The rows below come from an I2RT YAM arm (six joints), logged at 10 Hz.
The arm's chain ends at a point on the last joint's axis. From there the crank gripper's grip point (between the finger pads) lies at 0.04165 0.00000 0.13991 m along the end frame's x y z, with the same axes.
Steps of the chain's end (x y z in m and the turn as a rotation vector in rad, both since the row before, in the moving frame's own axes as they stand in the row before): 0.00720, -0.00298, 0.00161, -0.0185, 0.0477, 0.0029; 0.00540, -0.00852, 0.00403, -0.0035, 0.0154, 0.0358; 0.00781, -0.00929, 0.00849, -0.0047, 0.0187, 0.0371; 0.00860, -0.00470, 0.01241, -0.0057, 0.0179, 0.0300; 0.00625, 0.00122, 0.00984, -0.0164, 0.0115, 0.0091; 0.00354, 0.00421, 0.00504, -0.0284, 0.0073, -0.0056; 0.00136, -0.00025, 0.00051, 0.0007, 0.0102, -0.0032; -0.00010, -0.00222, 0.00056, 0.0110, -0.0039, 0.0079; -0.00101, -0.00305, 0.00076, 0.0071, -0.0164, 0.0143; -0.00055, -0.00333, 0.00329, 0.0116, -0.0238, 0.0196; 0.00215, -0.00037, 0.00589, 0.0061, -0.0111, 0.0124; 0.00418, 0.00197, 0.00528, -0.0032, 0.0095, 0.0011
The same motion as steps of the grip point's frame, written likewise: 0.01382, -0.00028, -0.00056, -0.0185, 0.0477, 0.0029; 0.00751, -0.00650, 0.00337, -0.0035, 0.0154, 0.0358; 0.01038, -0.00704, 0.00768, -0.0047, 0.0187, 0.0371; 0.01107, -0.00262, 0.01164, -0.0057, 0.0179, 0.0300; 0.00784, 0.00390, 0.00933, -0.0164, 0.0115, 0.0091; 0.00457, 0.00794, 0.00468, -0.0284, 0.0073, -0.0056; 0.00278, -0.00048, 0.00008, 0.0007, 0.0102, -0.0032; -0.00064, -0.00343, 0.00071, 0.0110, -0.0039, 0.0079; -0.00331, -0.00347, 0.00142, 0.0071, -0.0164, 0.0143; -0.00388, -0.00417, 0.00424, 0.0116, -0.0238, 0.0196; 0.00060, -0.00072, 0.00634, 0.0061, -0.0111, 0.0124; 0.00551, 0.00246, 0.00488, -0.0032, 0.0095, 0.0011
